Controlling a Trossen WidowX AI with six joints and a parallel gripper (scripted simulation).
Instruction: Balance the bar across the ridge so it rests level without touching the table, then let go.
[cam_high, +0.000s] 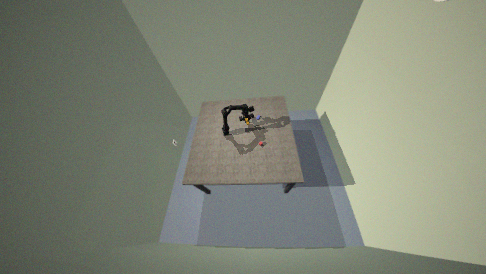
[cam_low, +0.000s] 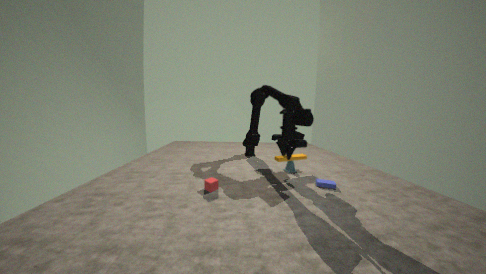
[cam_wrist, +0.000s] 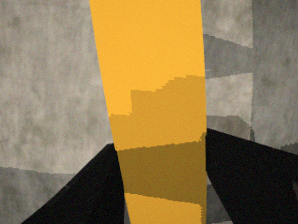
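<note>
The yellow bar is 10 mm behind my gripper tip and 30 mm to the left of it. The rest, counted from my gripper tip: flat blue block (150 mm ahead, 110 mm to the left, 50 mm below); red cube (160 mm ahead, 320 mm to the right, 50 mm below).
</note>
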